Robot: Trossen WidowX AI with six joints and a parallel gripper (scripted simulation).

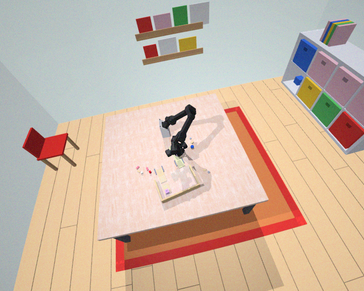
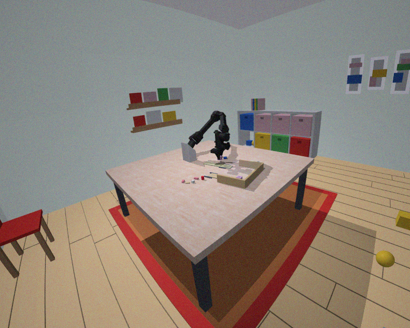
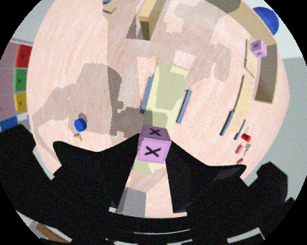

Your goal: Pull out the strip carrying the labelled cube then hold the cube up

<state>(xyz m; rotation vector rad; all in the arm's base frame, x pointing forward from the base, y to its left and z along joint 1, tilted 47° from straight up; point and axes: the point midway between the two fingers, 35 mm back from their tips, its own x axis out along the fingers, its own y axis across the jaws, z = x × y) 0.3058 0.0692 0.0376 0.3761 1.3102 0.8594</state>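
Now: the pale yellow strip 20 mm behind my gripper tip, 10 mm to the right of it and 50 mm below it.
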